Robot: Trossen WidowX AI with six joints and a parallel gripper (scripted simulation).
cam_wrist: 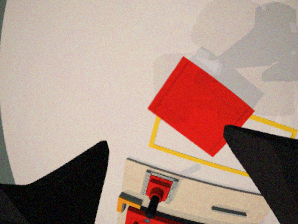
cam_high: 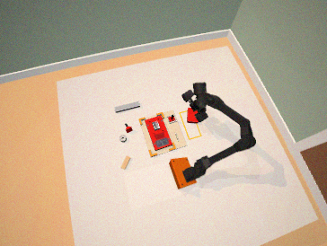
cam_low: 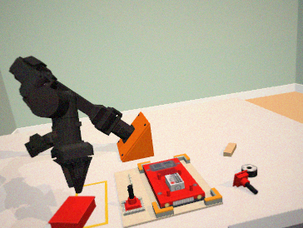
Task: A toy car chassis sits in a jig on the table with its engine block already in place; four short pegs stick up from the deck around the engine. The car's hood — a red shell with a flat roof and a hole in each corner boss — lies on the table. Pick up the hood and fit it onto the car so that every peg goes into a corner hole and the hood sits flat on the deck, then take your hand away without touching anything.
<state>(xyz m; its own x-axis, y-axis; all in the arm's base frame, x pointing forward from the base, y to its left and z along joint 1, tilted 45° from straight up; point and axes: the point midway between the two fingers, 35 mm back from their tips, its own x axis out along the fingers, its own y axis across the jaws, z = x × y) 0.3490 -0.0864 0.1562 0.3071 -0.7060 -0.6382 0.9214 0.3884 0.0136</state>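
Now: gripper tip 70 mm above the red hood, 20 mm to the left of it and 20 mm past it. From my gripper tip the other things lie so: grey bar: 360 mm to the left, 170 mm ahead, 70 mm below; then wooden block: 470 mm to the left, 170 mm behind, 80 mm below; then grey engine block: 240 mm to the left, 60 mm below, 20 mm behind.
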